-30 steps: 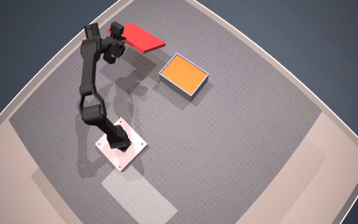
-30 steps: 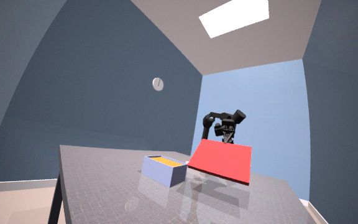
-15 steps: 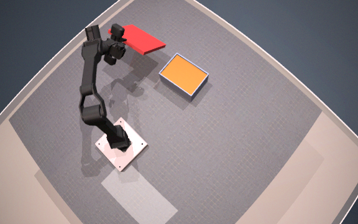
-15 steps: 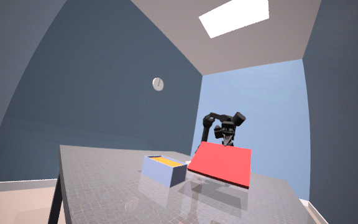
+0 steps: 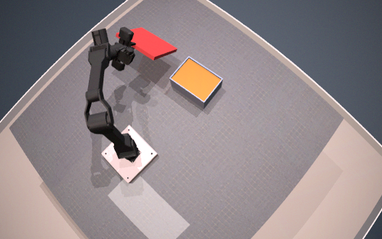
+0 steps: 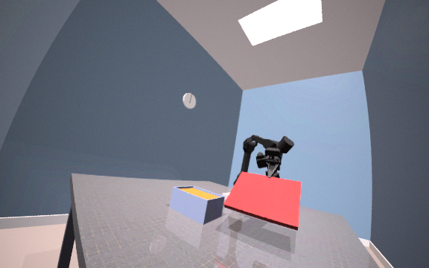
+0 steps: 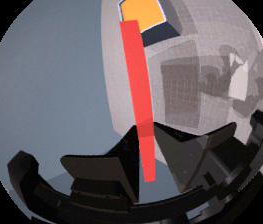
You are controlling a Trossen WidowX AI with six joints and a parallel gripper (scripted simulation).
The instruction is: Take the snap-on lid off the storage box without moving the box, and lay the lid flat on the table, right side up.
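Right now my gripper tip is 70 mm short of the red lid and 50 mm above it. Also, from my gripper tip: storage box (70 mm ahead, 280 mm to the right, 160 mm below).
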